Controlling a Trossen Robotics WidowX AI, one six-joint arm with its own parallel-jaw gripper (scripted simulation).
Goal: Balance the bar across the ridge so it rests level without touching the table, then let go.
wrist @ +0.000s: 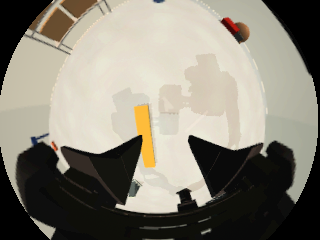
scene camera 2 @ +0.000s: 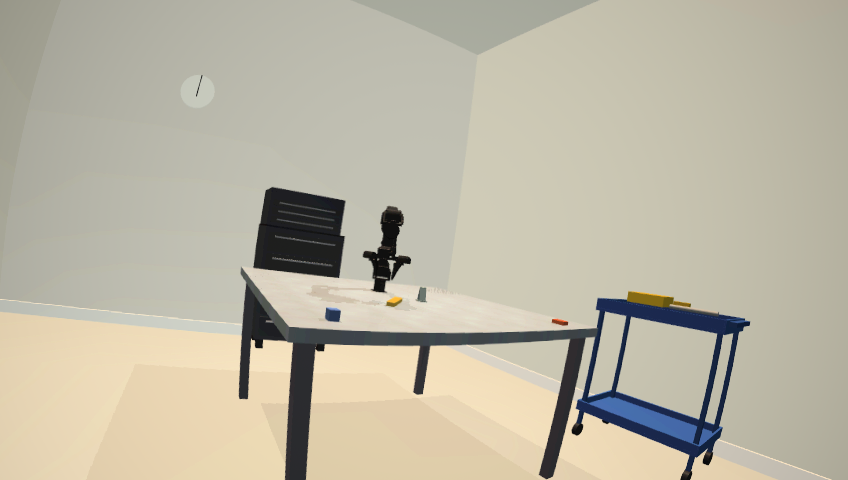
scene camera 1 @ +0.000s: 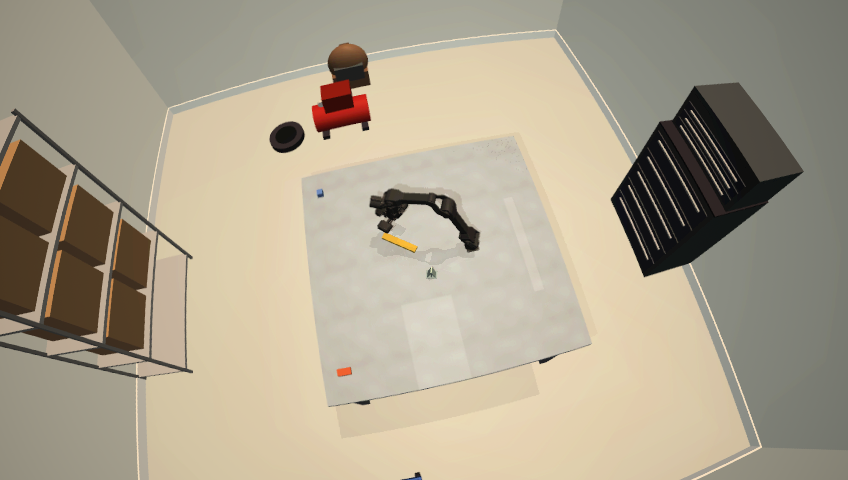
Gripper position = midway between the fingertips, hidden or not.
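My gripper (scene camera 2: 383,278) is open and it's holding nothing. Then in the wrist view there's my gripper (wrist: 166,138) again, and there's also a bar (wrist: 142,112).
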